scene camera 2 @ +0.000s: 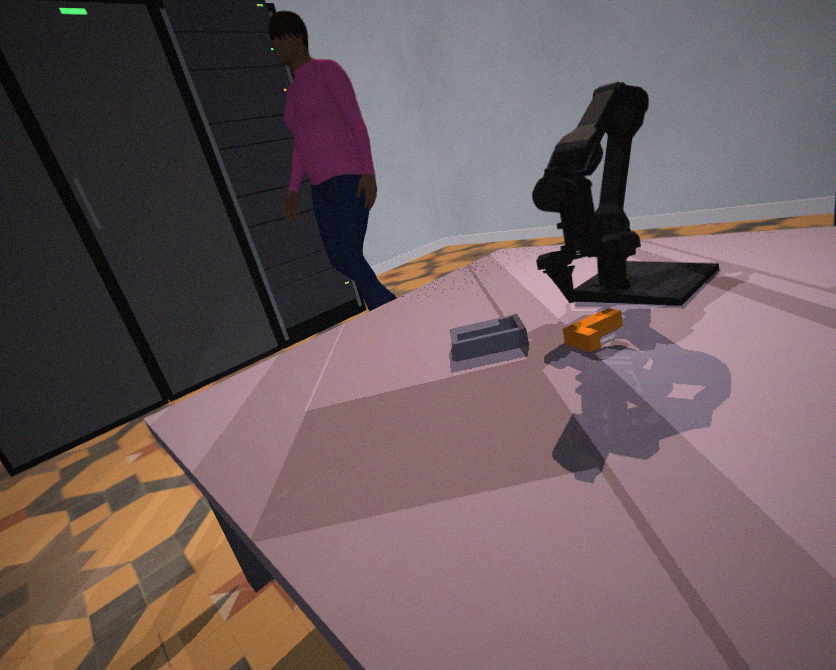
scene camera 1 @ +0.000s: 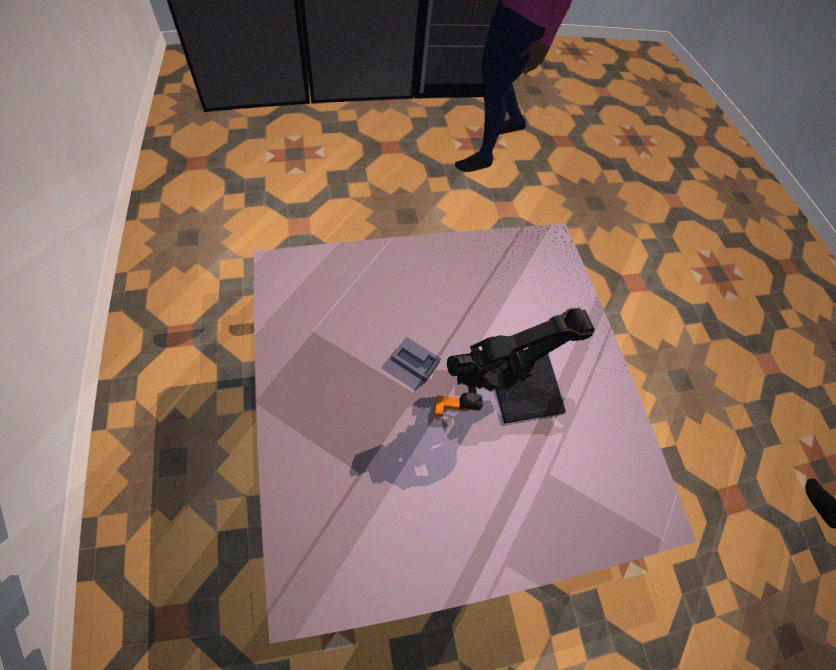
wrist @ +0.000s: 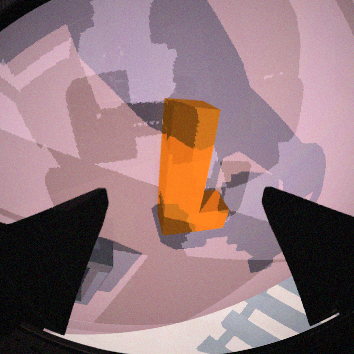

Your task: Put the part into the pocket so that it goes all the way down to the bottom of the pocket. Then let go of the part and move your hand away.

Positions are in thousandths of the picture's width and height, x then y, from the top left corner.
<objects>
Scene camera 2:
gripper: 708, 449
orange part: 700, 499, on the table
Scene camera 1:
gripper: 550, 590
grey pocket block: 496, 535
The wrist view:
gripper: 527, 552
orange part: 535, 357
</objects>
